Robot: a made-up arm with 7 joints.
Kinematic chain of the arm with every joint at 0, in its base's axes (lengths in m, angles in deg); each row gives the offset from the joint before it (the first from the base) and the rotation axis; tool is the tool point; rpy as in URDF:
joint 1: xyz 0 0 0.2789 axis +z
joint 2: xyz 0 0 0 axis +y
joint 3: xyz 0 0 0.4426 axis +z
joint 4: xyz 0.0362 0 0 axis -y
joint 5: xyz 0.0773 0 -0.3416 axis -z
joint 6: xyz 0 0 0 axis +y
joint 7: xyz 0.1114 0 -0.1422 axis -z
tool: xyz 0 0 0 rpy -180 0 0
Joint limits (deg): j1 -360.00..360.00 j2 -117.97..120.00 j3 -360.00..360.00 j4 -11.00..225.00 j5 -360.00..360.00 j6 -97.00..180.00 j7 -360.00..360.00
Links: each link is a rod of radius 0.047 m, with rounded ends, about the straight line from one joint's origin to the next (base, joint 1, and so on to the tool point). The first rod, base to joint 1, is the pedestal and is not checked.
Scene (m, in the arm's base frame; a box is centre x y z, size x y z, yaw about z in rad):
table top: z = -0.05
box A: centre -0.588 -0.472 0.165 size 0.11 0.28 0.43 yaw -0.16
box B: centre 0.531 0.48 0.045 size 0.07 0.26 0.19 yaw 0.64
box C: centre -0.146 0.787 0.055 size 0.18 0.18 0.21 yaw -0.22
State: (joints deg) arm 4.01 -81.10 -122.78 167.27 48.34 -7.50 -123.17
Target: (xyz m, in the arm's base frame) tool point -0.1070 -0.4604 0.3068
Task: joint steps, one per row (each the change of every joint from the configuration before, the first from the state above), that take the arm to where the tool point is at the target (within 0.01 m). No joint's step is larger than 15 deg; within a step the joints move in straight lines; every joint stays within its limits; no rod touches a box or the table.
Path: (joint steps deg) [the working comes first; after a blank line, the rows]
Joints at the target: 1.60 -71.70 -88.92 42.66 52.33 30.15 -123.17
Straight joint move there: touches box A.

1: -2.05 2.16 6.26 -12.82 -0.04 4.89 0.00
2: -2.04 2.16 6.25 -12.81 -0.04 4.88 0.00
3: -2.05 2.15 6.26 -12.82 -0.04 4.89 0.00
4: -2.05 2.16 6.26 -12.82 -0.05 4.88 0.00
5: -2.05 2.16 6.26 -12.81 -0.04 4.89 0.00
6: -2.04 2.16 6.25 -12.82 -0.04 4.89 0.00
7: 2.46 -0.89 -0.92 -11.93 1.06 2.08 0.00
8: 2.47 -0.88 -0.92 -11.93 1.06 2.08 0.00
9: 2.47 -0.89 -0.92 -11.92 1.06 2.09 0.00
10: 2.47 -0.89 -0.92 -11.93 1.06 2.08 0.00

